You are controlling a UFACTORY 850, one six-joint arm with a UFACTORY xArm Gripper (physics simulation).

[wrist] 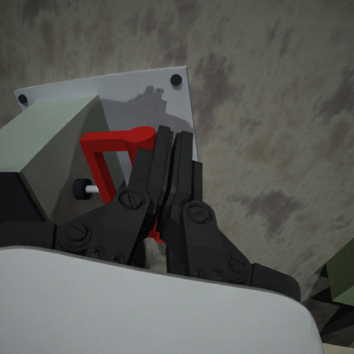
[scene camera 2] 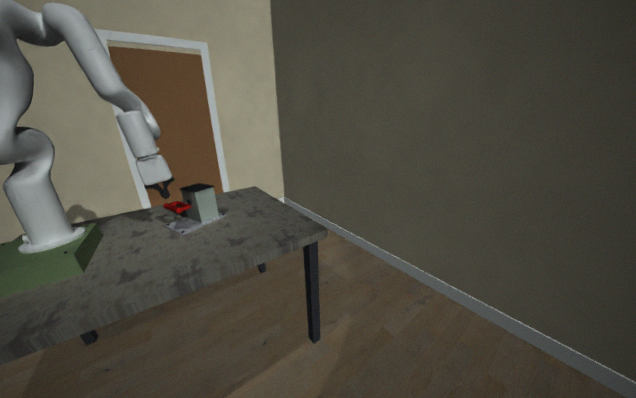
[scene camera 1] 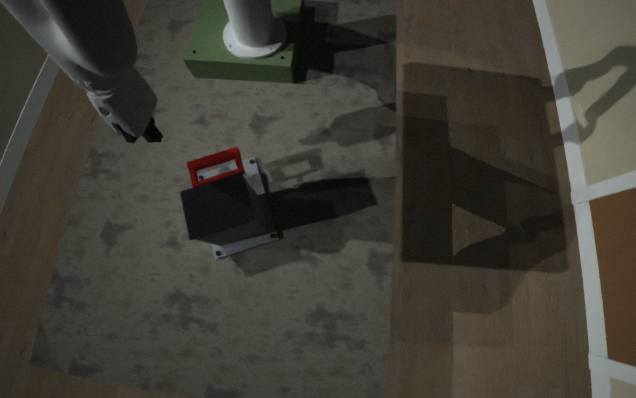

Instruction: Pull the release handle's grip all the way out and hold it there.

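The release handle's grip [scene camera 1: 214, 157] [scene camera 2: 184, 207] [wrist: 107, 141] is a red rectangular frame beside a box [scene camera 1: 217, 207] [scene camera 2: 205, 205] [wrist: 45, 135] with pale green sides and a dark top. The box stands on a light grey plate [scene camera 1: 245, 245] [scene camera 2: 182, 226] [wrist: 135, 85]. In the wrist view a short pale rod with a black collar shows between box and grip. My gripper [scene camera 1: 144, 136] [scene camera 2: 166, 196] [wrist: 168, 151] is shut and empty. It hangs above the grip in scene camera 2 and off to its upper left in scene camera 1. Its fingers hide part of the grip in the wrist view.
The arm's base stands on a green block [scene camera 1: 240, 67] [scene camera 2: 45, 265] [wrist: 345, 280] on the mottled grey table [scene camera 1: 150, 300] [scene camera 2: 200, 270]. Black bolt heads stand at the plate's corners. A brown door [scene camera 2: 165, 110] and walls stand beyond the table.
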